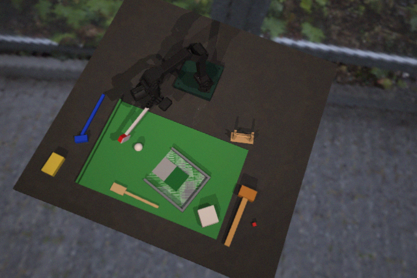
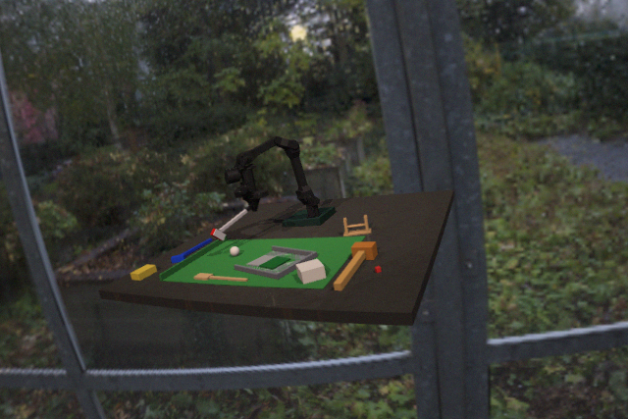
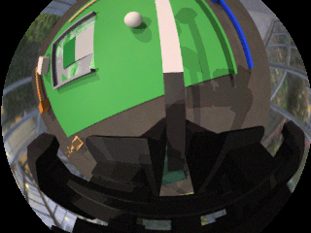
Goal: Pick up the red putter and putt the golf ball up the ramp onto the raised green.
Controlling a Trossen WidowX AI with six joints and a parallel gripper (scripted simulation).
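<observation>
My gripper tip is now 110 mm short of the red putter and 40 mm to the left of it. Round my gripper tip: white golf ball: 210 mm ahead, 120 mm below, 20 mm to the right; wooden rack: 480 mm to the left, 110 mm below, 10 mm ahead; blue putter: 300 mm to the right, 140 mm ahead, 130 mm below.
</observation>
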